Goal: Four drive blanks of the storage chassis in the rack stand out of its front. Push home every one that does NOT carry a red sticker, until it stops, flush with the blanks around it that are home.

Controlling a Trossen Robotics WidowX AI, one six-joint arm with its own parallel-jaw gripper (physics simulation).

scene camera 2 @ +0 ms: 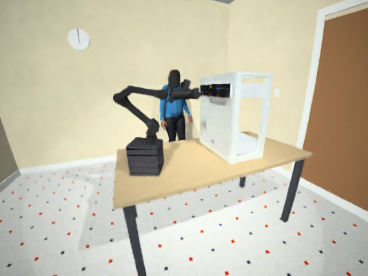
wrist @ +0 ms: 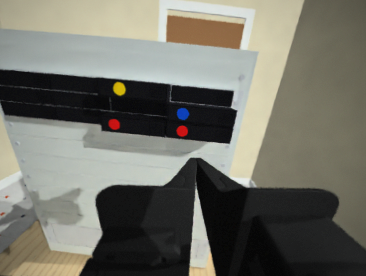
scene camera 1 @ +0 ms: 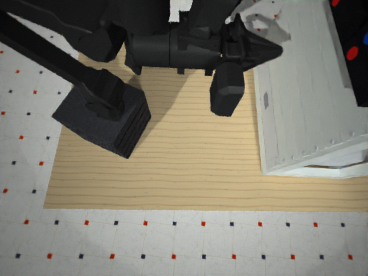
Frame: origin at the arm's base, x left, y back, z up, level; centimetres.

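Seen in the pictures: gripper, fingertip midpoint: (scene camera 2: 203, 94) (wrist: 194, 162) (scene camera 1: 281, 51); arm's base, link origin: (scene camera 2: 151, 143) (scene camera 1: 111, 109).
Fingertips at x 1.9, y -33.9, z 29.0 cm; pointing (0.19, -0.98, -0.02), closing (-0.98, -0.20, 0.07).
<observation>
Pixels of each thing's middle, then the offset from my fingertips to it. "pt": a spot on its surface instead. Level surfaces: height alone.
- storage chassis, surface spot: (scene camera 2: 215, 90) pt dx +13.7, dy -13.2, dz +2.0 cm
- blue-sticker blank, body centre: (wrist: 198, 110) dx +1.5, dy -17.4, dz +2.0 cm
- yellow-sticker blank, body centre: (wrist: 144, 90) dx +12.4, dy -15.6, dz +4.9 cm
- wooden table, surface height: dz -47.6 cm
The storage chassis (scene camera 2: 215, 90) sits high in the white rack (scene camera 1: 305, 110) (scene camera 2: 215, 120) (wrist: 135, 175). In the wrist view, the blue-sticker blank (wrist: 205, 116) stands out at right, above a red-sticker blank (wrist: 207, 133) that stands out. Left of these, another red-sticker blank (wrist: 140, 128) stands out. The yellow-sticker blank (wrist: 145, 91) is in the top row; its edges nearly line up with its neighbours, and its depth is hard to judge. My gripper (scene camera 1: 280, 51) (scene camera 2: 199, 93) (wrist: 194, 162) is shut and empty, pointing at the rack; its tips show below the lower right red-sticker blank.
The wooden table (scene camera 1: 190, 170) (scene camera 2: 200, 175) carries the rack and the dark arm base (scene camera 1: 100, 115) (scene camera 2: 145, 157). A person (scene camera 2: 174, 107) in a blue top stands beyond the table, behind the arm in scene camera 2. The rack's side is open-framed.
</observation>
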